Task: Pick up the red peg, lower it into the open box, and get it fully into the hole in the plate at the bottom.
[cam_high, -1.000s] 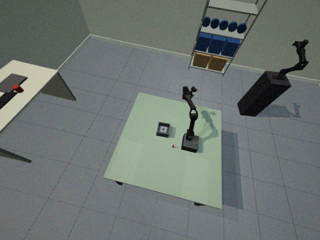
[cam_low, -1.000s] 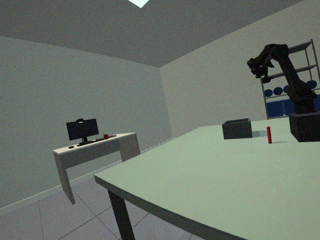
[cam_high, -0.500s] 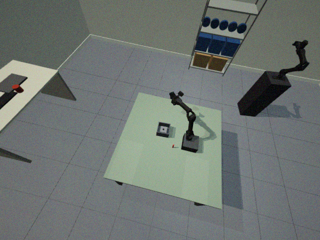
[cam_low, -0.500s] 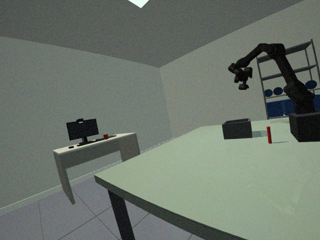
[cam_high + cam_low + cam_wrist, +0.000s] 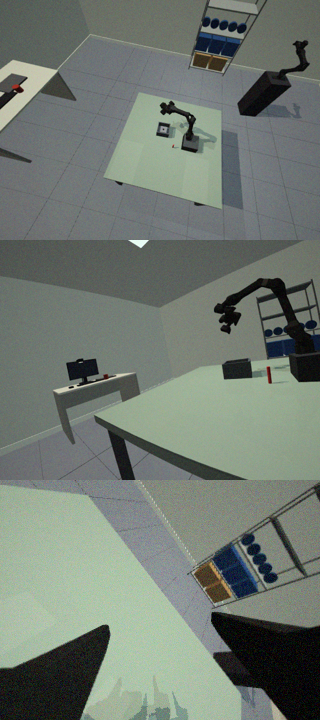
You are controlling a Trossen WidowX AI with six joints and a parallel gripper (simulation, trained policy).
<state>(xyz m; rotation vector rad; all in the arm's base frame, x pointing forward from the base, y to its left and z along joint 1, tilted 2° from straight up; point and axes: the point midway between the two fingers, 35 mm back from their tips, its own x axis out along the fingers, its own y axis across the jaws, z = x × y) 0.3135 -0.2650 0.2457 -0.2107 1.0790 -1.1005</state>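
The red peg lies 390 mm to the left of my gripper tip, 280 mm below it and 140 mm behind it. The rest, counted from my gripper tip: grey box (290 mm below, 180 mm to the left); plate (280 mm below, 180 mm to the left).
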